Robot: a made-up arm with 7 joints. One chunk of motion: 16 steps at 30 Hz.
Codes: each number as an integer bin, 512 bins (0 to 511) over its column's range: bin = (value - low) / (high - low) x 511, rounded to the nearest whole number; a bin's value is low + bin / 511 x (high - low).
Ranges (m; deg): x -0.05..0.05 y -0.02..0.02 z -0.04..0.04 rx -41..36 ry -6..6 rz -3..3
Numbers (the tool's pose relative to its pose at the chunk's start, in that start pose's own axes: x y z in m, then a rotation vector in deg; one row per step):
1: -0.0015 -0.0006 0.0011 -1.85 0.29 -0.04
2: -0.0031 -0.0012 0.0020 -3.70 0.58 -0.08
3: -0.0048 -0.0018 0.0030 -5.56 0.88 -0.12
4: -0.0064 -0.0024 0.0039 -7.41 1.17 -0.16
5: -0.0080 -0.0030 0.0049 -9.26 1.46 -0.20
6: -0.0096 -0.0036 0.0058 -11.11 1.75 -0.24
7: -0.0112 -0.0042 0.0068 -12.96 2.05 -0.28
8: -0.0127 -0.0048 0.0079 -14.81 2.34 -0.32
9: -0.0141 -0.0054 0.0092 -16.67 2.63 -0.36
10: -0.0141 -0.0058 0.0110 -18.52 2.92 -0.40
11: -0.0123 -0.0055 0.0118 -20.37 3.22 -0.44
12: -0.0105 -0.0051 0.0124 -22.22 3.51 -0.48
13: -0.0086 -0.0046 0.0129 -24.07 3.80 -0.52
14: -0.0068 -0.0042 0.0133 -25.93 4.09 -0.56
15: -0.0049 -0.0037 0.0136 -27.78 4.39 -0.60
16: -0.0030 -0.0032 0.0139 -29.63 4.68 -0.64
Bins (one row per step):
1: 248 248 263 260 268 252
2: 240 240 268 248 280 249
3: 231 233 275 235 293 245
4: 223 225 280 223 305 242
5: 215 217 287 211 318 238
6: 206 210 293 198 330 235
7: 198 202 299 186 343 232
8: 191 194 306 174 355 228
9: 183 187 314 161 367 225
10: 183 181 326 149 380 221
11: 193 185 331 137 393 218
12: 202 190 335 125 405 215
13: 212 197 338 112 417 211
14: 221 202 340 100 430 208
15: 230 208 342 88 442 204
16: 240 215 344 75 455 201

